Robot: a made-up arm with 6 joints.
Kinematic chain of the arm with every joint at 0, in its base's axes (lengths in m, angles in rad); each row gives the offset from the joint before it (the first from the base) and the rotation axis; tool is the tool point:
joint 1: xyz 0 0 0.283 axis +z
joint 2: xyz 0 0 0 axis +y
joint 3: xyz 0 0 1.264 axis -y
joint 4: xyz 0 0 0 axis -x
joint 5: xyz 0.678 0 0 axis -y
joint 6: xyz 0 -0.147 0 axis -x
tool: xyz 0 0 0
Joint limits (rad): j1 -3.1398..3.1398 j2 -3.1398..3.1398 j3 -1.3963..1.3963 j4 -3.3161..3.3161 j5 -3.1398..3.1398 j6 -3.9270..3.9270
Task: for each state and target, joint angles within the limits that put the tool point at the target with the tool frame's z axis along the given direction. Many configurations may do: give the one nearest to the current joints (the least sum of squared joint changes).
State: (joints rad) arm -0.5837 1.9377 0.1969 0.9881 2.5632 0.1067
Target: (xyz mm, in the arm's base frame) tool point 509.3 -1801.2 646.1 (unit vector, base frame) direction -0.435 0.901 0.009
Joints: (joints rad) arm -1.2532 1.2157 0.9236 1.0056 1.8370 0.1640
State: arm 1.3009 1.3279 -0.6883 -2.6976 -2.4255 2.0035
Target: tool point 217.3 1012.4 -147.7 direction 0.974 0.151 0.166
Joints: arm 1.2489 1.3969 -0.3589 -2.4598 -2.3251 1.9156
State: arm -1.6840 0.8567 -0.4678 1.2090 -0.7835 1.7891
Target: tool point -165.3 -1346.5 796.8 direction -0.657 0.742 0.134
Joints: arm -1.7148 0.7105 -0.1948 1.7740 -0.6517 2.5416
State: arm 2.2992 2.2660 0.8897 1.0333 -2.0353 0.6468
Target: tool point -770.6 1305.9 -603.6 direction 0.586 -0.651 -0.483
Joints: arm 2.1396 1.7722 0.4144 1.1933 -2.6008 0.9739
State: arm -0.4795 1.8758 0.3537 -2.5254 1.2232 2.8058
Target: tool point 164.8 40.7 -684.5 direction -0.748 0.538 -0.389
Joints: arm -0.4625 2.4416 -0.5560 -2.4159 1.2778 3.0832
